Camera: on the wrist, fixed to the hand. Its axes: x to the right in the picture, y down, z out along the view.
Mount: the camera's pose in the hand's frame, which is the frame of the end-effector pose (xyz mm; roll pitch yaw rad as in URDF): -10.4 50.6 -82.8 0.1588 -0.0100 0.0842
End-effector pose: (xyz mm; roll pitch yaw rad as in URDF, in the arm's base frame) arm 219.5 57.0 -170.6 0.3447 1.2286 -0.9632
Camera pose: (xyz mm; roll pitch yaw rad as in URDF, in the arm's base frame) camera 246.9 150.1 -181.2 0.6928 1.1835 -0.7612
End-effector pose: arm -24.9 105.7 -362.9 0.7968 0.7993 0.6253
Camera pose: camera -98.7 169.0 -370.6 1.0041 0.7308 0.6947
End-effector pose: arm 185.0 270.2 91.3 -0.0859 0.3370 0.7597
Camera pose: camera 127.2 275.1 12.8 0.1028 0.3330 0.8494
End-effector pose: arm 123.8 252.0 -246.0 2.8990 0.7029 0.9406
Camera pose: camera 178.0 276.7 -168.7 2.9882 0.6894 0.8315
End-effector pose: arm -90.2 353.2 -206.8 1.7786 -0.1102 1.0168
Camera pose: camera -159.5 375.3 -141.8 1.9420 -0.1905 0.9892
